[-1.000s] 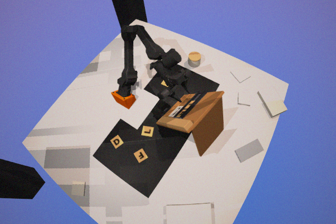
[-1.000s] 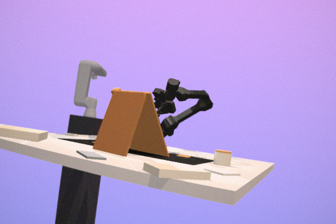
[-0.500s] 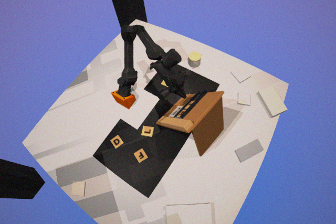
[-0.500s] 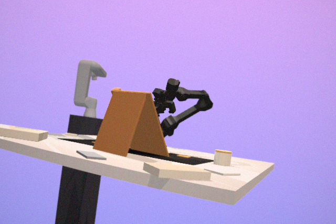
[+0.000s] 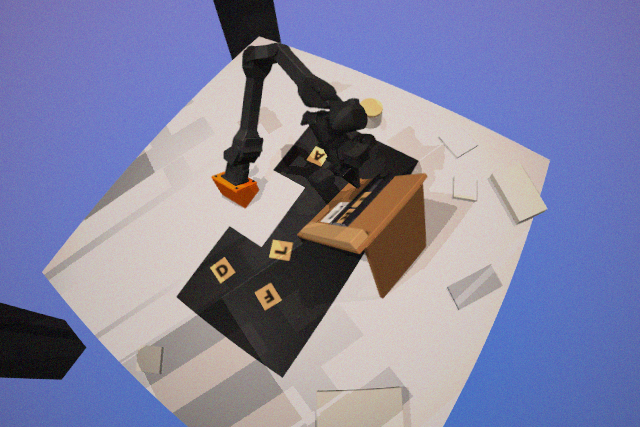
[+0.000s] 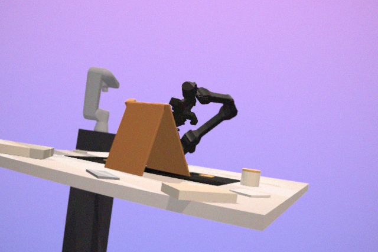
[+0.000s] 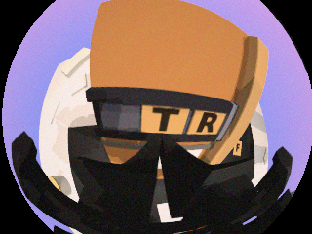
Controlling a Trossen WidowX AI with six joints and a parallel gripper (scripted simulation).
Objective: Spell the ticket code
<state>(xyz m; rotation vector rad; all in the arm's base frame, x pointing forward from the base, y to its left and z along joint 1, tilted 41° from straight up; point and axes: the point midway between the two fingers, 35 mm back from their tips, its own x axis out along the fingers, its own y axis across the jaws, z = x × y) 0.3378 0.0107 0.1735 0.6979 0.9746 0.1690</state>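
My gripper tip is now 10 cm above the white ticket, 5 cm to the left of it and 4 cm past it. The rest, counted from my gripper tip: grey slab: 40 cm ahead, 18 cm below.
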